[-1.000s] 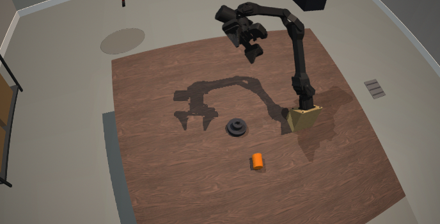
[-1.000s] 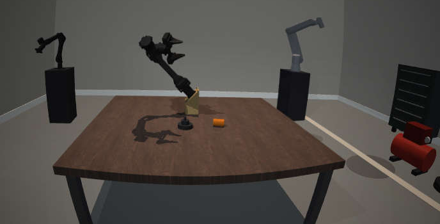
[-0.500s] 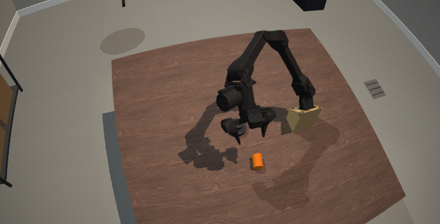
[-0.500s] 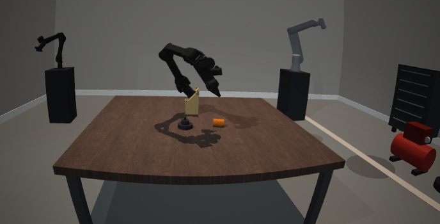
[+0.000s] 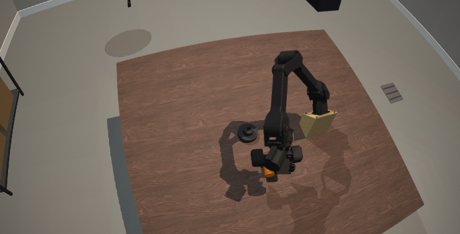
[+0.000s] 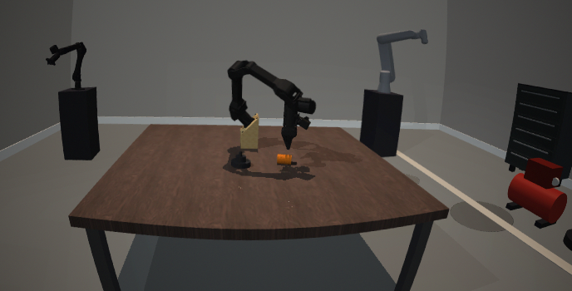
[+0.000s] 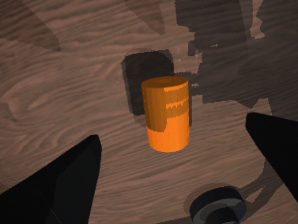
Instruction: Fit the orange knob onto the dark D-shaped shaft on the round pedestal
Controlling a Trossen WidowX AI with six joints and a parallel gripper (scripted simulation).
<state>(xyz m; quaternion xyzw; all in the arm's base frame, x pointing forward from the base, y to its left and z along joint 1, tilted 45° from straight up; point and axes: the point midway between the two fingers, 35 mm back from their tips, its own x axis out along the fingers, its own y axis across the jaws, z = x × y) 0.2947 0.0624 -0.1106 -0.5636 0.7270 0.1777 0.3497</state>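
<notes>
Right now my gripper tip is 10 mm to the left of the orange knob and 60 mm above it. Also, from my gripper tip: dark round pedestal (210 mm to the right, 50 mm below).
</notes>
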